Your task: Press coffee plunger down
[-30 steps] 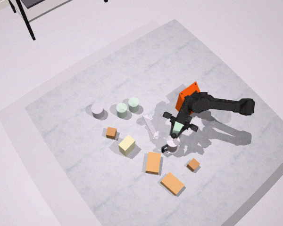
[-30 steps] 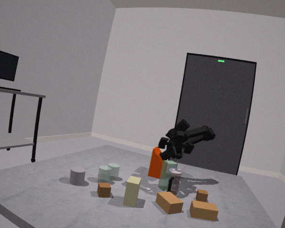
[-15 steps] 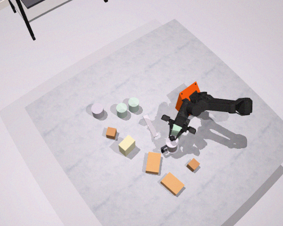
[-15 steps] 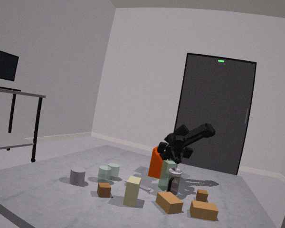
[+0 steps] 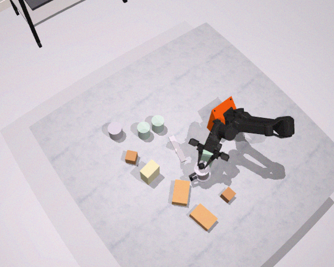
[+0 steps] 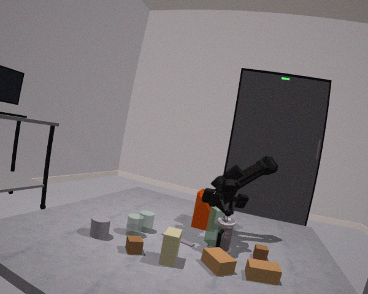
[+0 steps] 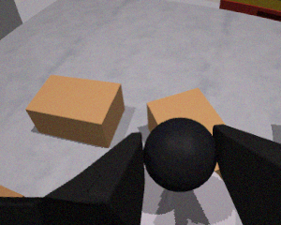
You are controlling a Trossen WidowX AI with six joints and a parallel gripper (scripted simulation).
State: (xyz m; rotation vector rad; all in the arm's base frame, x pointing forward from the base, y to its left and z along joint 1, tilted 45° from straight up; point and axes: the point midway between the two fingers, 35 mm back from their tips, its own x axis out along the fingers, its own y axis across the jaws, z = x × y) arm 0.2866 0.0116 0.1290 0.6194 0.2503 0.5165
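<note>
The coffee press is 1 cm behind my gripper tip and 9 cm below it. Round my gripper tip: pale green box: 10 cm behind, 4 cm to the right, 10 cm below; cream box: 16 cm ahead, 16 cm to the right, 12 cm below; grey flat bar: 4 cm behind, 18 cm to the right, 17 cm below.
</note>
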